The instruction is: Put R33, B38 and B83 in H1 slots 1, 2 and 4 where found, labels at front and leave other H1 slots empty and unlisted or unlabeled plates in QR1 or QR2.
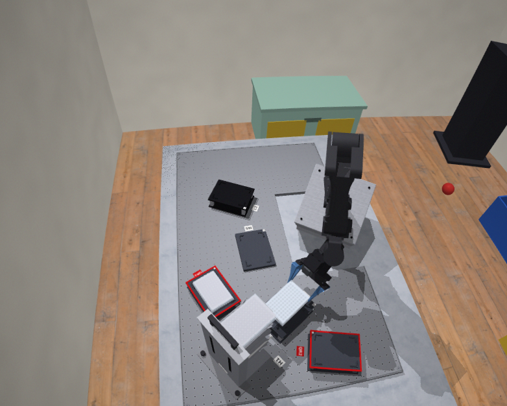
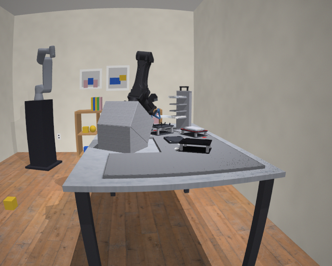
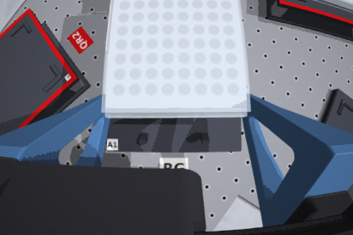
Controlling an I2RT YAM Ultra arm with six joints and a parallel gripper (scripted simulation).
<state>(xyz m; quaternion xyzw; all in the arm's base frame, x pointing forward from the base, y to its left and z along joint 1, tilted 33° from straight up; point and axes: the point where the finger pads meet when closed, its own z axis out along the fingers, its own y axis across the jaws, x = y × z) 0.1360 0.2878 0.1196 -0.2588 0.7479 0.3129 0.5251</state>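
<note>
Now: hand 30 mm short of the regrip nest RG, 40 mm to the right of it and 70 mm above it. The rest, counted from my hand: RG label: 40 mm behind, 40 mm to the right, 120 mm below; quarantine nest QR2: 130 mm behind, 160 mm to the left, 90 mm below; white 96-well plate: 150 mm ahead, 170 mm to the left, 10 mm below.
</note>
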